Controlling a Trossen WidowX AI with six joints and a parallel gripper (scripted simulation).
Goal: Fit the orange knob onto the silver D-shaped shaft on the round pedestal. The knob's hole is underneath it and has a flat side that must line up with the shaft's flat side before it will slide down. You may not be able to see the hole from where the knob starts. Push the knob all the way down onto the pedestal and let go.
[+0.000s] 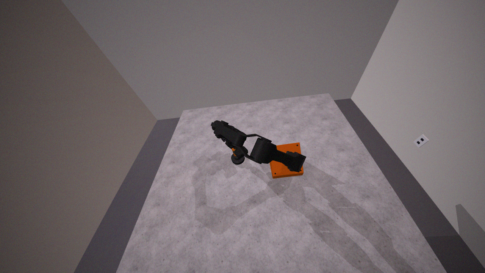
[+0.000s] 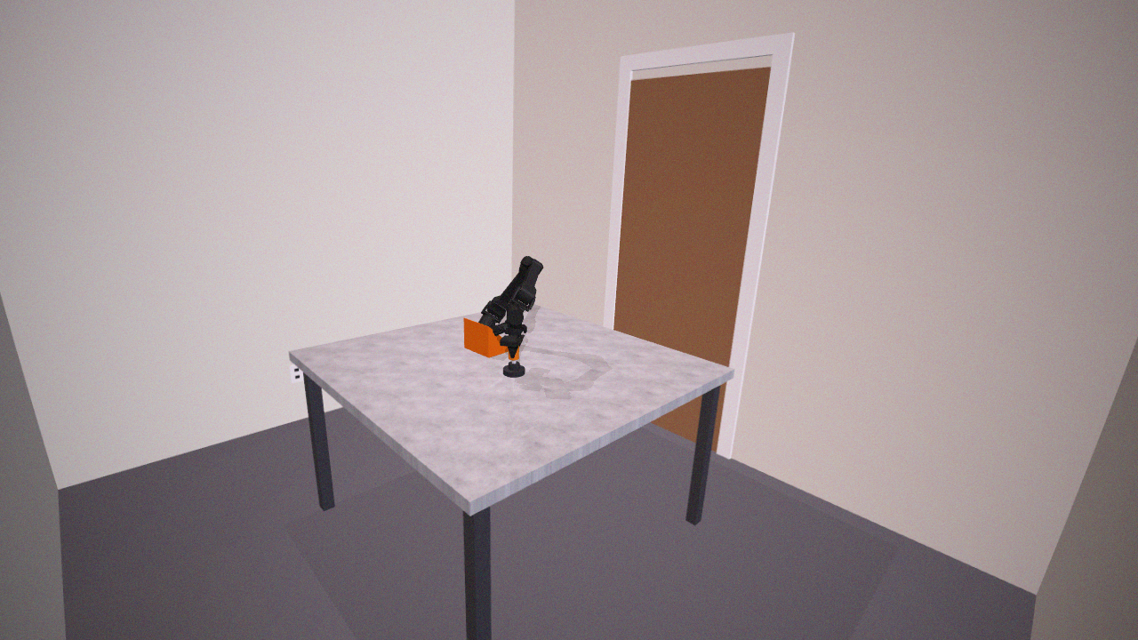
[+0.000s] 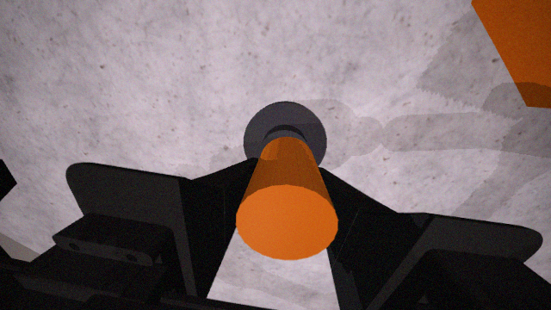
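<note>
My gripper tip is now 30 mm below the orange knob. Also, from my gripper tip: round pedestal: 40 mm below.
</note>
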